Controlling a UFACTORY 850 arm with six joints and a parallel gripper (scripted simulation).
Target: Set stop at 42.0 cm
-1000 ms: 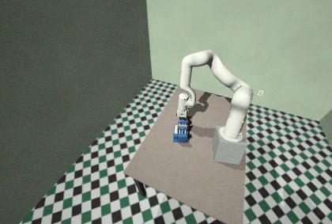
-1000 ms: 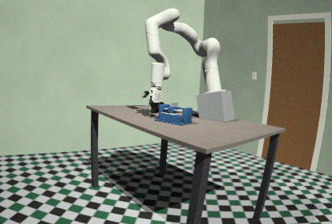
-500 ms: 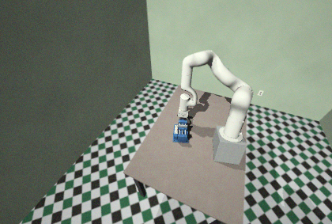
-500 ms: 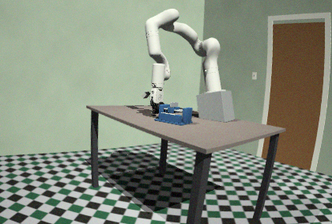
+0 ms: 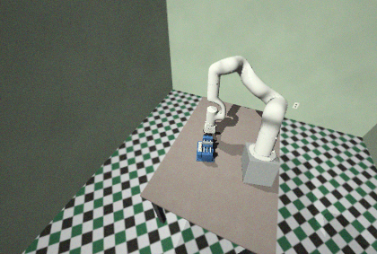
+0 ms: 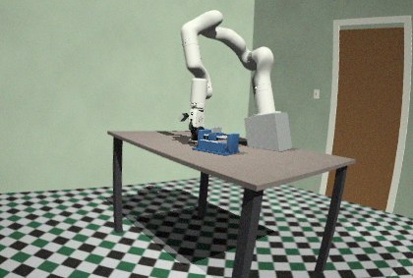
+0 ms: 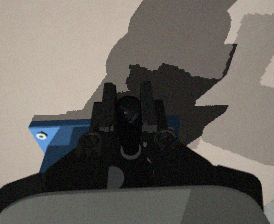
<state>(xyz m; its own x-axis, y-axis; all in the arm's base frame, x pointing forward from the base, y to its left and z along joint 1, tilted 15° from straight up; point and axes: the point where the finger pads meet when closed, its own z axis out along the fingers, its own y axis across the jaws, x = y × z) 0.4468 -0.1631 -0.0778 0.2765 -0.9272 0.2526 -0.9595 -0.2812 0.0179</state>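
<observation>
My gripper is now 14 cm to the right of the stop block, 4 cm below it and 1 cm past it.
</observation>
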